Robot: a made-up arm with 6 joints.
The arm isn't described. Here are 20 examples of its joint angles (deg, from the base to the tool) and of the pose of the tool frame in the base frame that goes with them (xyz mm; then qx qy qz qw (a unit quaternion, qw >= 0)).
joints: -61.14 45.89 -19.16 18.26 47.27 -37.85
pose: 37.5 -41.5 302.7 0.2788 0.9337 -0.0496 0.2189
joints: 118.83 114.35 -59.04 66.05 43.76 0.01
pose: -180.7 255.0 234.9 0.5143 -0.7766 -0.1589 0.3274
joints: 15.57 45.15 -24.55 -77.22 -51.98 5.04
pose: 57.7 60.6 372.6 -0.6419 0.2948 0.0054 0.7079
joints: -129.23 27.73 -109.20 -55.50 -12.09 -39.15
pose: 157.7 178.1 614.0 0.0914 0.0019 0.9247 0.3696
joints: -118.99 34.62 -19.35 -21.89 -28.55 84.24
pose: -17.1 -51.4 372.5 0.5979 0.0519 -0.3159 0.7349
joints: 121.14 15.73 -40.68 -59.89 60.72 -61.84
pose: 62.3 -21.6 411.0 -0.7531 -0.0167 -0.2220 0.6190
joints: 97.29 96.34 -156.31 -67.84 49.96 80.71
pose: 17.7 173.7 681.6 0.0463 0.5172 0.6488 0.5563
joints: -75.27 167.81 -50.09 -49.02 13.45 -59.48
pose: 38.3 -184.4 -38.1 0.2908 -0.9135 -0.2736 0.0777
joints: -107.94 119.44 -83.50 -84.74 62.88 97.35
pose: -163.5 -344.3 302.0 -0.7921 -0.1575 0.5845 0.0789
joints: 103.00 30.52 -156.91 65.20 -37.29 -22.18
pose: 122.6 -394.9 529.1 0.4652 -0.2629 0.8324 0.1471
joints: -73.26 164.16 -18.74 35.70 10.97 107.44
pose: 29.5 -76.6 50.7 -0.8167 0.2935 0.2417 0.4341
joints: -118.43 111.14 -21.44 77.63 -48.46 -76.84
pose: -124.3 -144.1 190.7 -0.7916 -0.4428 0.3185 0.2753
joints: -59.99 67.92 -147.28 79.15 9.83 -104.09
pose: -21.9 56.7 722.9 -0.0605 0.0874 -0.6683 0.7363
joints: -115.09 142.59 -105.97 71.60 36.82 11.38
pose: -168.1 -433.9 199.4 0.8890 0.0066 0.1475 0.4334
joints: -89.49 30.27 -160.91 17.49 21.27 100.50
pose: 2.5 407.1 542.7 -0.2005 0.1017 0.2189 0.9495
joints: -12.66 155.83 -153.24 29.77 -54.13 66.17
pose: 491.3 -133.4 333.4 0.3641 0.0609 0.4918 0.7885
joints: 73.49 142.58 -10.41 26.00 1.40 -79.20
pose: 27.4 94.6 104.7 0.8432 -0.4251 0.0530 0.3249
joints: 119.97 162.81 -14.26 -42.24 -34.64 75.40
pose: -67.3 74.0 47.7 0.5884 -0.7533 0.1854 0.2280
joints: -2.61 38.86 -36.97 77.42 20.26 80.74
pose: 67.3 15.9 419.2 0.6741 0.2406 0.6977 0.0304
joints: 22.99 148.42 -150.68 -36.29 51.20 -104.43
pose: 471.3 172.0 314.1 -0.8216 0.3115 -0.4696 0.0862
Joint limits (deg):
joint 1: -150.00..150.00
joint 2: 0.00..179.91
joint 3: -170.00..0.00
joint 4: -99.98..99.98
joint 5: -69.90..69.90
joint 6: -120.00..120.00
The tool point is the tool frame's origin. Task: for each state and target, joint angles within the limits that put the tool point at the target. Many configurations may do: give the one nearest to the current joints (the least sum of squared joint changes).
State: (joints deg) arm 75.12 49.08 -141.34 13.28 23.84 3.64
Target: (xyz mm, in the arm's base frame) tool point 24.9 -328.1 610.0
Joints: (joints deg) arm 95.05 36.24 -150.40 12.30 20.10 3.64
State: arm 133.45 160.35 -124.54 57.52 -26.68 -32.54
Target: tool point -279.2 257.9 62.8
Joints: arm 140.38 149.63 -75.47 61.54 -24.90 -32.54
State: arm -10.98 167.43 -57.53 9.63 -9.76 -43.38
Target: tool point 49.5 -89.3 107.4
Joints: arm -60.32 140.56 -9.20 12.50 -5.78 -43.38
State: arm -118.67 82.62 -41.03 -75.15 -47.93 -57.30
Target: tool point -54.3 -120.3 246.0
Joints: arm -130.21 83.82 -11.21 -78.52 -41.49 -57.30
